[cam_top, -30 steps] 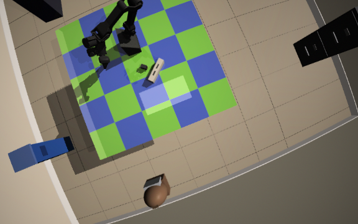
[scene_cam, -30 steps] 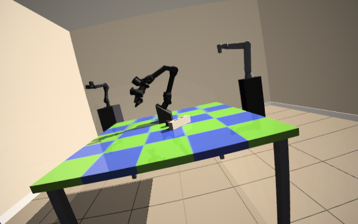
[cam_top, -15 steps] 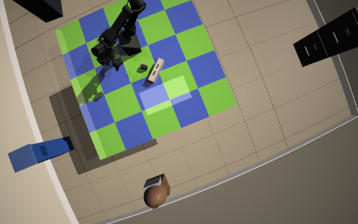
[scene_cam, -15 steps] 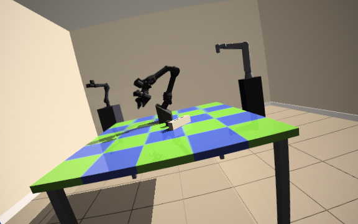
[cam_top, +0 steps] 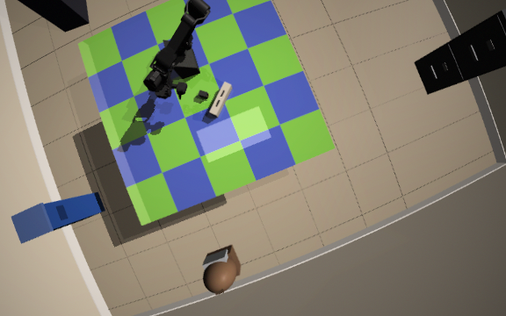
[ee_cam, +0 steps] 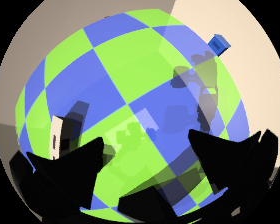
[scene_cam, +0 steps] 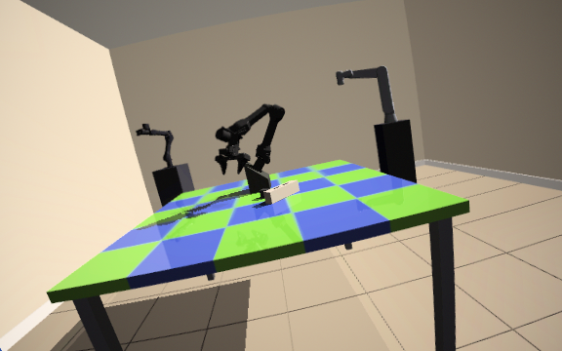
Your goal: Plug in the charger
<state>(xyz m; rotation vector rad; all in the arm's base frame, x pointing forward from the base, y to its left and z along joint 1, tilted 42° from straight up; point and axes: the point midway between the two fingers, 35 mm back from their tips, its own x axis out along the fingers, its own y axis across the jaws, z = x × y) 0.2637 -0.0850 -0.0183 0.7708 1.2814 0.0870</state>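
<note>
Right now my gripper tip is 20 mm past the two-prong charger, 160 mm to the right of it and 130 mm above it.
</note>
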